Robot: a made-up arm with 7 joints.
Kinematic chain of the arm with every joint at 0, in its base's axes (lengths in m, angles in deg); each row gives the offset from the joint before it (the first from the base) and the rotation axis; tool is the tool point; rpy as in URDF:
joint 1: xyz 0 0 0.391 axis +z
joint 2: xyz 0 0 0 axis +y
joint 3: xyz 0 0 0.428 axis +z
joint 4: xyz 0.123 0 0 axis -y
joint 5: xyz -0.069 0 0.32 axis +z
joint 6: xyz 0 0 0 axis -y
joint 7: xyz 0.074 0 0 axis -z
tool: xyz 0 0 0 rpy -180 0 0
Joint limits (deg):
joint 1: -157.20..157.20
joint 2: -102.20..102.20
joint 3: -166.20..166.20
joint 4: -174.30..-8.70
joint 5: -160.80..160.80
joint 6: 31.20..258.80
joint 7: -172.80..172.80
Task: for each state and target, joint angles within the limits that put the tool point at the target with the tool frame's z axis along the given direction. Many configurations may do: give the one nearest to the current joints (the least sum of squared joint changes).
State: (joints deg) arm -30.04 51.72 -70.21 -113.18 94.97 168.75 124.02
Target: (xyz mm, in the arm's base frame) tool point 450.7 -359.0 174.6 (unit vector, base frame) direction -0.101 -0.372 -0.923
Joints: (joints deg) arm -1.67 75.82 -38.26 -107.93 86.31 165.72 124.02
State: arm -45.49 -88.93 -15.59 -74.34 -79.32 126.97 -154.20
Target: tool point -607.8 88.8 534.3 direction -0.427 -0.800 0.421
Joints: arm -49.99 -102.20 -65.84 -112.62 -41.61 177.05 -154.20
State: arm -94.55 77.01 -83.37 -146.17 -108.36 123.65 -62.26
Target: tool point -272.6 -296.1 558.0 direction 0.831 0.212 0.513
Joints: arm -71.28 102.20 -117.40 -142.64 -62.58 73.62 -62.26
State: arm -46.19 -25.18 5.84 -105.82 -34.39 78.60 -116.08
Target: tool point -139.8 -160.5 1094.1 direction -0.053 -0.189 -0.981
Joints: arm -54.23 -34.55 -23.38 -75.75 -22.88 55.80 -116.08
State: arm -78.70 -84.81 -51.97 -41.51 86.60 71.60 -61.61
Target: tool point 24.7 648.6 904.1 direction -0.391 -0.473 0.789
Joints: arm -124.73 -56.90 -66.37 -49.89 68.56 106.80 -61.61
